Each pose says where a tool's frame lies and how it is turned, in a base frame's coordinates. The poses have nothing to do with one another.
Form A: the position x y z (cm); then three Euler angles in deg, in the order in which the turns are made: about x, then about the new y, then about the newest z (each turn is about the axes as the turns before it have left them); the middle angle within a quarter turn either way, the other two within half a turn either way.
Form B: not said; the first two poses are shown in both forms.
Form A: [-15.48 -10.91 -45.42 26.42 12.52 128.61]
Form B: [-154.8 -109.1 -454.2 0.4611 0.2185 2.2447]
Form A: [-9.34 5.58 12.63 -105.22 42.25 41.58]
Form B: [-93.4 55.8 126.3 -1.8364 0.7374 0.7257]
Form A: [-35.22 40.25 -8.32 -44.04 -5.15 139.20]
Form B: [-352.2 402.5 -83.2 -0.7686 -0.0899 2.4295]
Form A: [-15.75 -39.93 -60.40 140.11 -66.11 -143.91]
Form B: [-157.5 -399.3 -604.0 2.4454 -1.1538 -2.5117]
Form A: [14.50 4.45 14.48 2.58 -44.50 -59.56]
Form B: [145.0 44.5 144.8 0.0450 -0.7767 -1.0395]
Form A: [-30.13 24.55 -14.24 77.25 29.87 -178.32]
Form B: [-301.3 245.5 -142.4 1.3483 0.5213 -3.1123]
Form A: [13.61 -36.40 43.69 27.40 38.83 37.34]
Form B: [136.1 -364.0 436.9 0.4782 0.6777 0.6517]
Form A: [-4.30 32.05 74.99 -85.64 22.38 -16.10]
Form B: [-43.0 320.5 749.9 -1.4947 0.3906 -0.2810]
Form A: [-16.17 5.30 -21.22 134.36 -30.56 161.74]
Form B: [-161.7 53.0 -212.2 2.3450 -0.5334 2.8229]
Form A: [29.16 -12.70 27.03 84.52 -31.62 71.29]
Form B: [291.6 -127.0 270.3 1.4752 -0.5519 1.2442]
